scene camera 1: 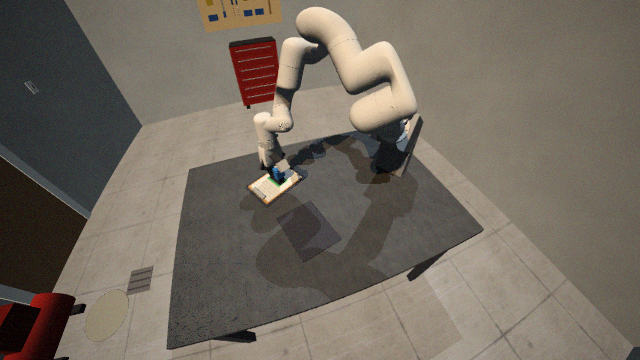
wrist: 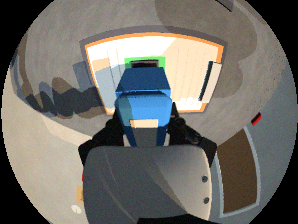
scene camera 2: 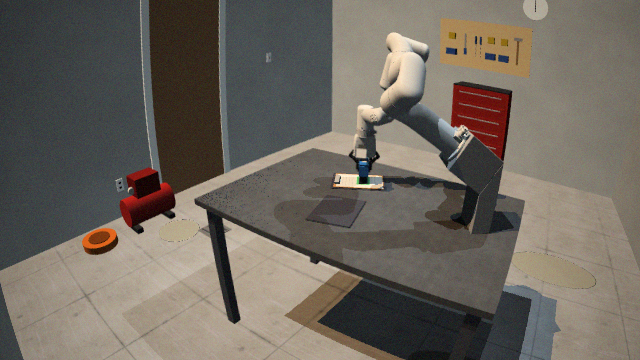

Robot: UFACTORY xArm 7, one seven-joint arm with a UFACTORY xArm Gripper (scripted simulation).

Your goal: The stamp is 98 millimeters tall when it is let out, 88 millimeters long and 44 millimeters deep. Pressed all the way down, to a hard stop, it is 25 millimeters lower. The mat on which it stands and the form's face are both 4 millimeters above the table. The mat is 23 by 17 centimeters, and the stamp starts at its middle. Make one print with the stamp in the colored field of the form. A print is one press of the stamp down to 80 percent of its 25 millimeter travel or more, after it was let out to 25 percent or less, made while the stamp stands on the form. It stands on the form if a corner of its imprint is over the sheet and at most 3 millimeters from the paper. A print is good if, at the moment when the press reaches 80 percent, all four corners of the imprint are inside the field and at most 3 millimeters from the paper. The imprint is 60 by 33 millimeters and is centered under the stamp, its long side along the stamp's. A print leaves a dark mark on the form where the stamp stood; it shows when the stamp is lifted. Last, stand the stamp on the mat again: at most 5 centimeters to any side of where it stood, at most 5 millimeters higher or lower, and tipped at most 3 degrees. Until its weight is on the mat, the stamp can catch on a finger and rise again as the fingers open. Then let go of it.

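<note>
The gripper (wrist: 145,101) appears together with a blue stamp (wrist: 143,104). A form (scene camera 1: 267,191) is part of the scene too, and the wrist view finds the form (wrist: 192,60) while the second scene view offers the form (scene camera 2: 340,180). There is also a dark grey mat (scene camera 1: 308,231), and the other scene view includes the mat (scene camera 2: 333,210).
</note>
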